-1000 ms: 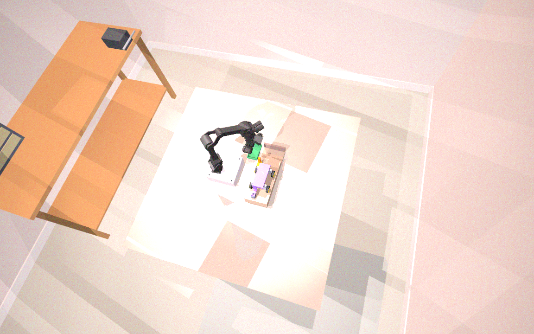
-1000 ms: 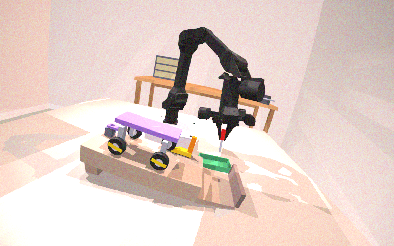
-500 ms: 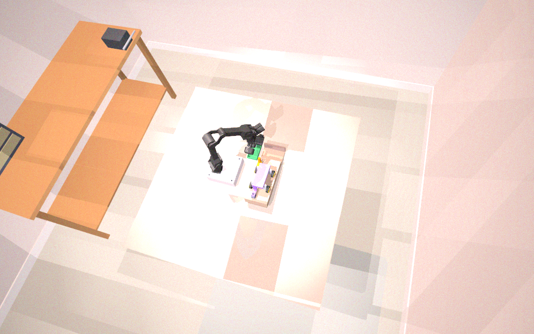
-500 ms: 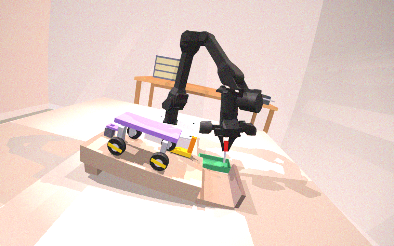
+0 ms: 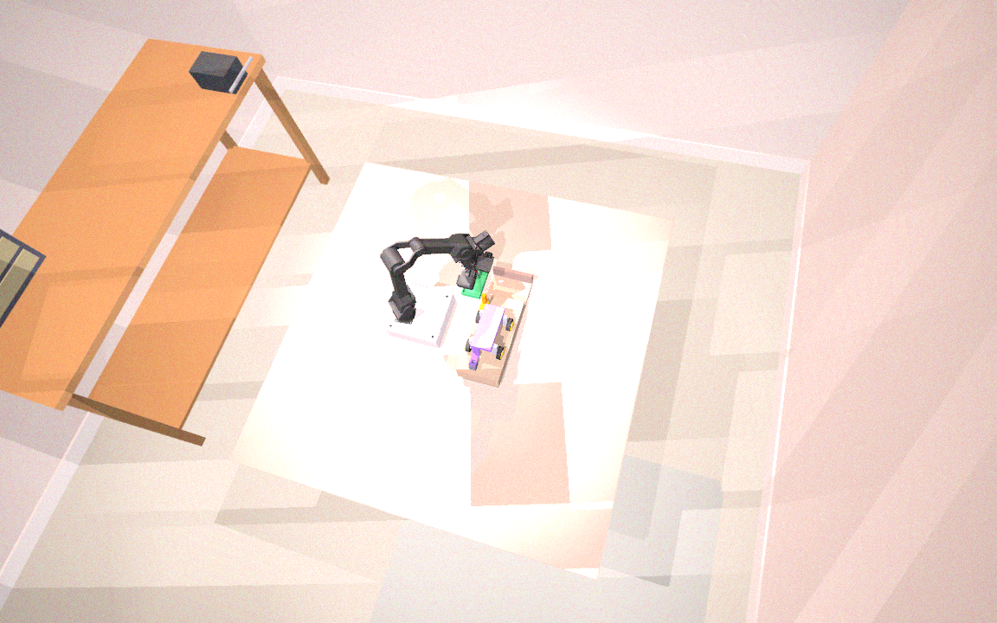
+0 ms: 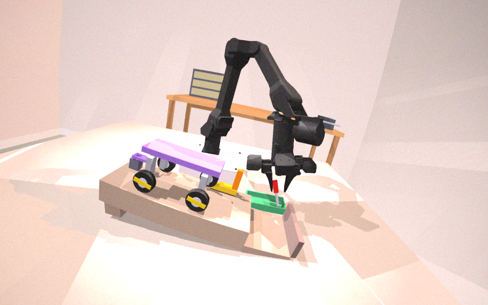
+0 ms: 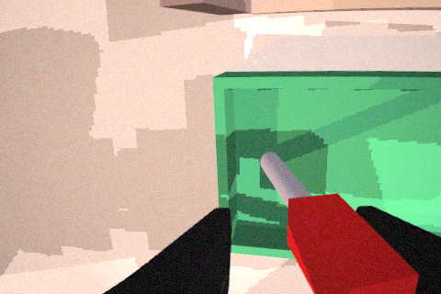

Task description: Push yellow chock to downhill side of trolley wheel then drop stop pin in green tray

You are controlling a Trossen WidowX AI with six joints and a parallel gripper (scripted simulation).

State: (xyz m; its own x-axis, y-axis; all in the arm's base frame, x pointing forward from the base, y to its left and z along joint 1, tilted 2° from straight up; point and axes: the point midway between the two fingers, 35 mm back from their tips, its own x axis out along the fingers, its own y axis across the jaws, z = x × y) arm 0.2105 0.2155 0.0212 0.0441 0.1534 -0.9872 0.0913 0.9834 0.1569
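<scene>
Now: gripper tip 3 cm to the left of the green tray and 6 cm above it. The rest, counted from my gripper tip: yellow chock 6 cm ahead, 15 cm to the right, 3 cm above; red-headed stop pin 1 cm below; brown end wall 14 cm ahead, 1 cm to the left, 2 cm below.
</scene>
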